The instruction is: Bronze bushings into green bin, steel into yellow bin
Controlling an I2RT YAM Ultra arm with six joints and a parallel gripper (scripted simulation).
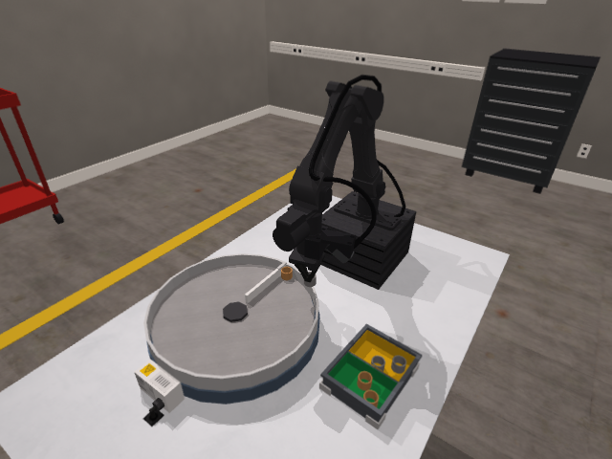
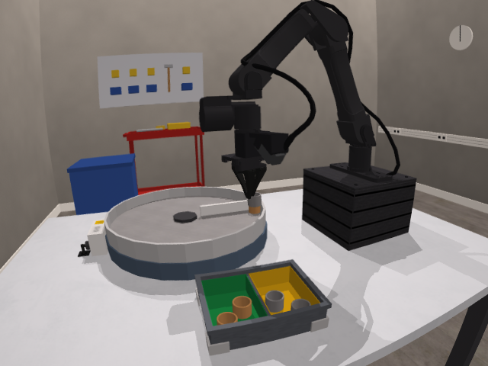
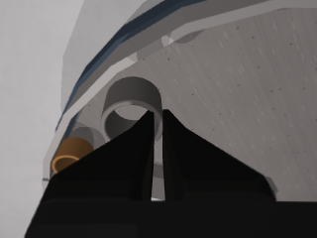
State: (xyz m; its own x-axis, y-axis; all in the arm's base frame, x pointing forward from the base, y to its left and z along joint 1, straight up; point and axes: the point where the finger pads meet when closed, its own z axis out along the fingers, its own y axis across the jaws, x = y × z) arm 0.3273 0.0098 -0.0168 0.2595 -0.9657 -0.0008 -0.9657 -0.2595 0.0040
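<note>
The yellow bin is 2 cm ahead of my hand, 23 cm to the left of it and 12 cm below it. From my hand the other things lie so: dark grey tray (7 cm ahead, 22 cm to the left, 12 cm below); then turntable (13 cm ahead, 13 cm to the right, 9 cm below); then green bin (11 cm ahead, 22 cm to the left, 12 cm below).
</note>
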